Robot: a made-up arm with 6 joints. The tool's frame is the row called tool.
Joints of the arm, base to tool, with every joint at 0 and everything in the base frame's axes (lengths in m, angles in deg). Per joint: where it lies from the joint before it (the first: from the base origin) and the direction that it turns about. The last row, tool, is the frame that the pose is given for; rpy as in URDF.
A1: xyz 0 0 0.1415 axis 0 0 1
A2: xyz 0 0 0 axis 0.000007 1 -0.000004
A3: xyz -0.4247 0 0.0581 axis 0.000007 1 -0.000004
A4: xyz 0.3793 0 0.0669 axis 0.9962 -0.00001 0.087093
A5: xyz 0 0 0 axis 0.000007 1 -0.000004
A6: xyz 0.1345 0 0.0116 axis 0.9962 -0.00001 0.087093
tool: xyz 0 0 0 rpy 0 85 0
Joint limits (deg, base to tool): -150..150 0..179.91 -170..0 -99.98..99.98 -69.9..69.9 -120..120
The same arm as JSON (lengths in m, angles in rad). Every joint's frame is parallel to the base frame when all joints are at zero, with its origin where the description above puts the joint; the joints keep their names.
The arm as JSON. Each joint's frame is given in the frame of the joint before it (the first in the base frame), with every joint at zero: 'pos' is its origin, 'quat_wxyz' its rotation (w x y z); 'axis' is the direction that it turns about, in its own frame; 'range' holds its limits. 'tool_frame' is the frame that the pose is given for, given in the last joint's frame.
{"length_unit": "m", "angle_unit": "rad", "joints": [{"joint": "A1", "pos": [0.0, 0.0, 0.1415], "quat_wxyz": [1.0, 0.0, 0.0, 0.0], "axis": "+z", "range": [-2.618, 2.618]}, {"joint": "A2", "pos": [0.0, 0.0, 0.0], "quat_wxyz": [1.0, 0.0, 0.0, 0.0], "axis": "+y", "range": [0.0, 3.14]}, {"joint": "A3", "pos": [-0.4247, 0.0, 0.0581], "quat_wxyz": [1.0, 0.0, 0.0, 0.0], "axis": "+y", "range": [-2.9671, 0.0]}, {"joint": "A4", "pos": [0.3793, 0.0, 0.0669], "quat_wxyz": [1.0, 0.0, 0.0, 0.0], "axis": [0.9962, 0.0, 0.0871], "range": [-1.745, 1.745]}, {"joint": "A5", "pos": [0.0, 0.0, 0.0], "quat_wxyz": [1.0, 0.0, 0.0, 0.0], "axis": "+y", "range": [-1.22, 1.22]}, {"joint": "A6", "pos": [0.1345, 0.0, 0.0116], "quat_wxyz": [1.0, 0.0, 0.0, 0.0], "axis": [0.9962, 0.0, 0.0871], "range": [-2.0944, 2.0944]}], "tool_frame": {"pos": [0.0, 0.0, 0.0], "quat_wxyz": [0.737277, 0.0, 0.67559, 0.0]}}
